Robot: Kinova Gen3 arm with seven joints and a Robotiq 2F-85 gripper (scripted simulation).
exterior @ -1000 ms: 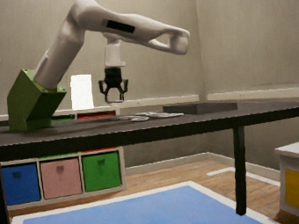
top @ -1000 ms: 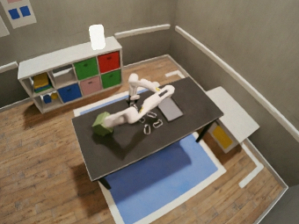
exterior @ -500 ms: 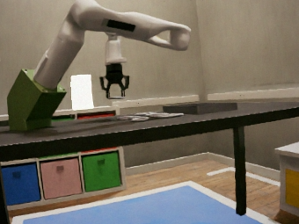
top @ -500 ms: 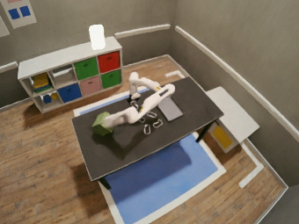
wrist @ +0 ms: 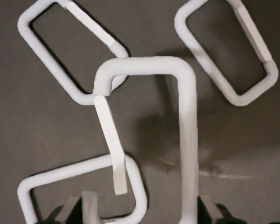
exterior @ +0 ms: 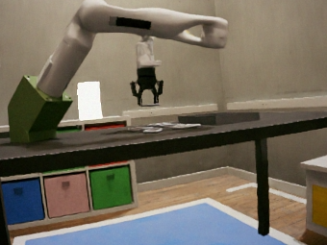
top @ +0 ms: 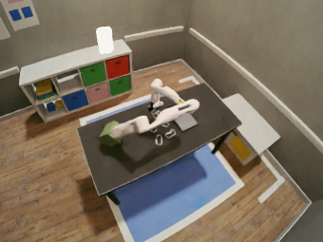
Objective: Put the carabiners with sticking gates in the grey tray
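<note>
Now: hand 21 cm short of the grey tray, 17 cm to the left of it and 9 cm above it.
</note>
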